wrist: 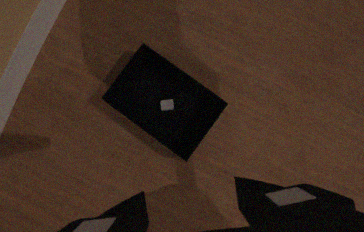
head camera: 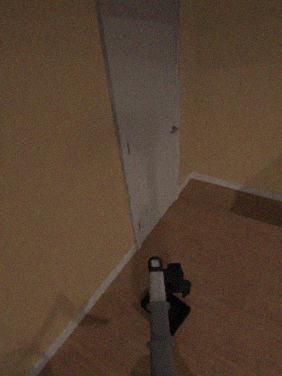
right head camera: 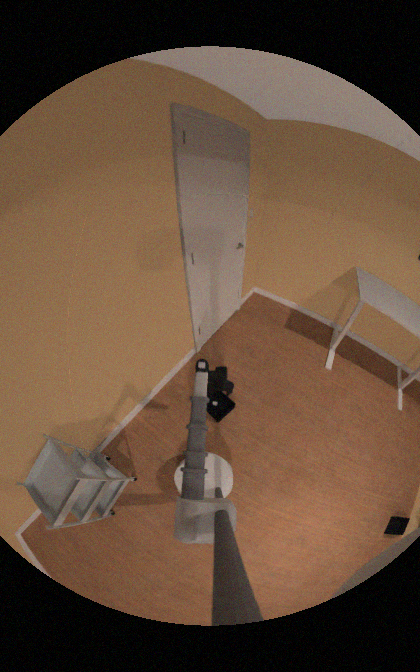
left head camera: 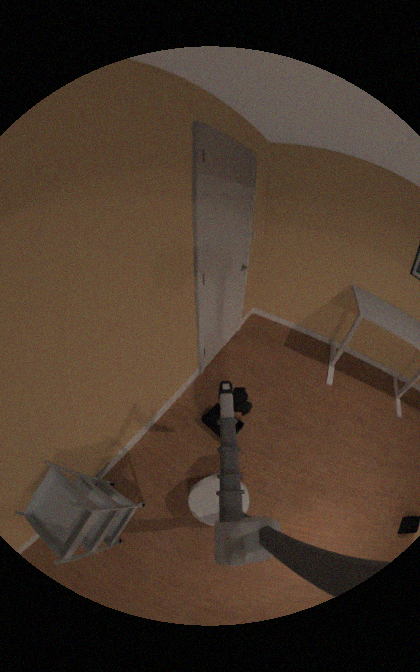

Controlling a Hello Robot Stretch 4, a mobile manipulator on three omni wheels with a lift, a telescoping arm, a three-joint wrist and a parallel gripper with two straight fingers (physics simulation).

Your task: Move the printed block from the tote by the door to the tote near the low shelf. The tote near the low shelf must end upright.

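Seen in the pictures: gripper, fingertip midpoint: (wrist: pixel 191 200) (head camera: pixel 175 296) (left head camera: pixel 235 414); robot's base, link origin: (left head camera: pixel 217 498).
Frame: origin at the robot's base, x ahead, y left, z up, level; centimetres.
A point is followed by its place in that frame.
The black tote (wrist: pixel 132 82) @[x 74.7, y 5.5, z -2.4 cm] (head camera: pixel 178 312) @[x 63.4, y -14.2, z -2.4 cm] (left head camera: pixel 212 420) @[x 69.6, y 3.4, z -2.5 cm] (right head camera: pixel 223 411) by the door lies on the floor, open side up. The small pale printed block (wrist: pixel 167 105) @[x 65.2, y -5.0, z 0.4 cm] (right head camera: pixel 215 403) is inside it, near the middle. My gripper (wrist: pixel 191 200) @[x 52.3, y -8.7, z 52.0 cm] is open and empty; in the wrist view its fingers are at the bottom edge, below the tote in the picture and apart from the block. In the head camera and left head views my arm covers part of the tote, and the block is hidden. A small black box (left head camera: pixel 409 525) (right head camera: pixel 396 525) lies on the floor at the far right; its inside is too dark to read.
The door (head camera: pixel 150 100) @[x 155.4, y -5.7, z 122.7 cm] (left head camera: pixel 222 240) @[x 150.4, y -2.3, z 122.7 cm] (right head camera: pixel 215 210) and the left wall stand beyond the tote. A grey trolley (left head camera: pixel 60 492) @[x -11.3, y 82.1, z 63.4 cm] (right head camera: pixel 52 470) is at the lower left. A round white object (left head camera: pixel 202 500) @[x 0.0, y 10.6, z 18.7 cm] (right head camera: pixel 226 475) is under my arm. A white table (left head camera: pixel 390 320) @[x 99.7, y -161.5, z 92.3 cm] (right head camera: pixel 385 300) stands at the right.
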